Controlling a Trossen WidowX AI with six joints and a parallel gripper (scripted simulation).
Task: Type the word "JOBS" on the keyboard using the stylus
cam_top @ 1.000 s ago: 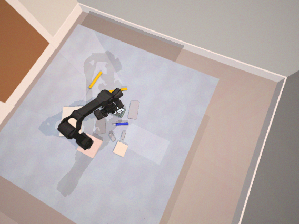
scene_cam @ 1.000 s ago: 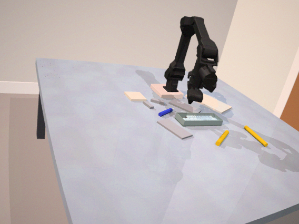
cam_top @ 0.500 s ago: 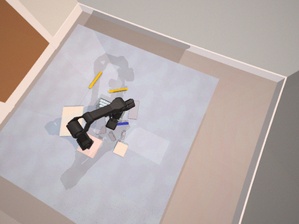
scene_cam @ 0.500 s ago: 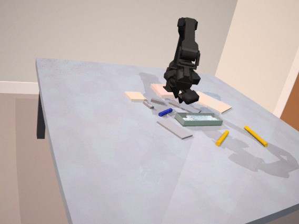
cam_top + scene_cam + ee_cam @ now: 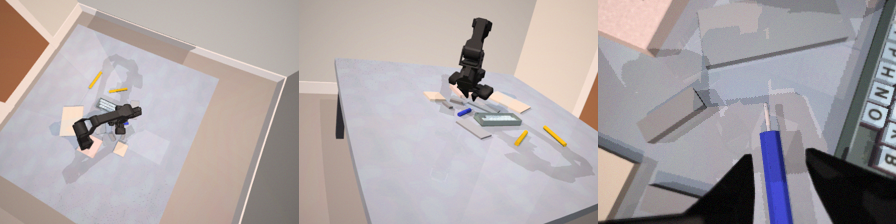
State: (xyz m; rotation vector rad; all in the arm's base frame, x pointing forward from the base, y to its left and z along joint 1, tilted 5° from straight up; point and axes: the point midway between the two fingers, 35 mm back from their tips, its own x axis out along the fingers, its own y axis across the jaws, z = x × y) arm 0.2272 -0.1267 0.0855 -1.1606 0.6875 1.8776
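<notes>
The blue stylus lies 6 cm below my gripper tip, 1 cm to the left of it and 1 cm behind it. The rest, counted from my gripper tip: grey stylus tip 6 cm below, 4 cm to the left, 2 cm behind; then beige tile 14 cm behind, 10 cm to the right, 6 cm below.
</notes>
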